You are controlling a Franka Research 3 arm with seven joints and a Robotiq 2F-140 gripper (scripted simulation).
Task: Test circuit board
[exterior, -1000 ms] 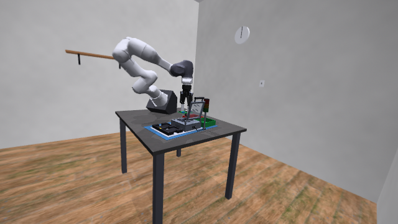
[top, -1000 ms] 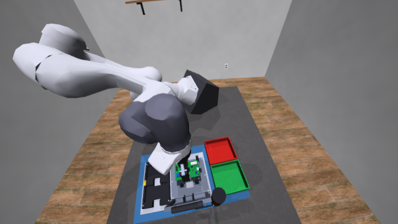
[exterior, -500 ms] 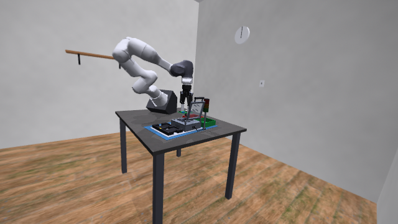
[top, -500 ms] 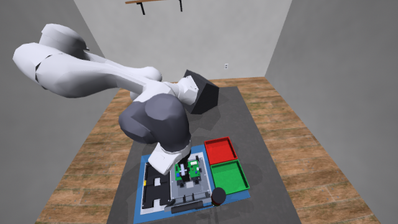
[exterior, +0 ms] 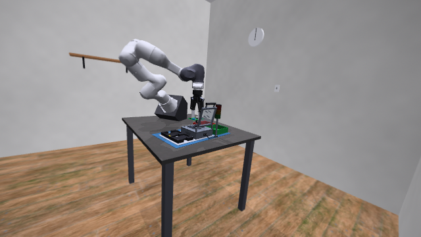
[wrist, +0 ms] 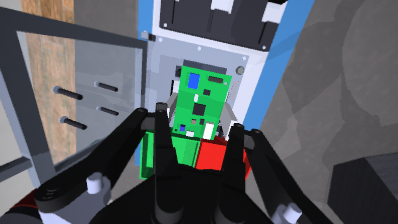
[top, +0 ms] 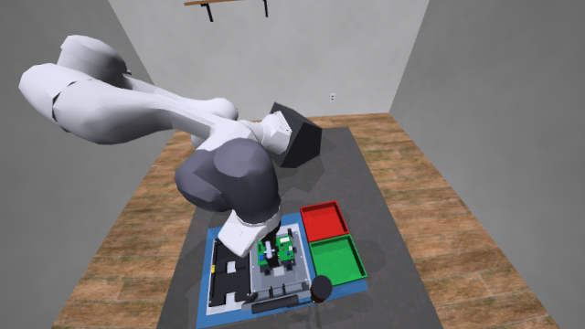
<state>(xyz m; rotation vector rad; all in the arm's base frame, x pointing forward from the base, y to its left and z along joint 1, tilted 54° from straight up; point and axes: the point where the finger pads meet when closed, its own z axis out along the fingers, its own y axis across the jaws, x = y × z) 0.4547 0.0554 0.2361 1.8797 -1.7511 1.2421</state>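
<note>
Now: the dark plate 10 mm ahead of my hand and 80 mm below it. The rest, counted from my hand: latch hook 50 mm behind, 60 mm to the left, 60 mm below; then green circuit board 20 mm below; then clear lid 120 mm ahead, 20 mm to the right, 30 mm above.
</note>
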